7 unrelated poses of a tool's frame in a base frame.
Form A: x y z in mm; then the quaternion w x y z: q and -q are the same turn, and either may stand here.
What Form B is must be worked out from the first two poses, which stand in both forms.
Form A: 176 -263 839 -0.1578 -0.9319 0.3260 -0.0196
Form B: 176 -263 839 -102.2 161.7 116.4
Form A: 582 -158 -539 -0.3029 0.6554 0.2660 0.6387
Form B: 582 -158 -539 47.5 90.0 -176.7
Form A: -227 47 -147 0.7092 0.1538 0.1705 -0.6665
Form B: -227 47 -147 -85.3 26.6 -1.2
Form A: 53 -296 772 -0.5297 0.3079 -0.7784 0.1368
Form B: 53 -296 772 7.1 113.7 -36.1
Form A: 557 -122 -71 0.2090 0.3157 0.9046 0.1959
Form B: 557 -122 -71 23.9 146.7 62.4
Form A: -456 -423 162 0.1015 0.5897 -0.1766 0.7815
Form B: -456 -423 162 -24.1 76.0 -170.7
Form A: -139 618 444 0.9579 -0.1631 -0.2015 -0.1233
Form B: -139 618 444 133.7 30.0 -148.3
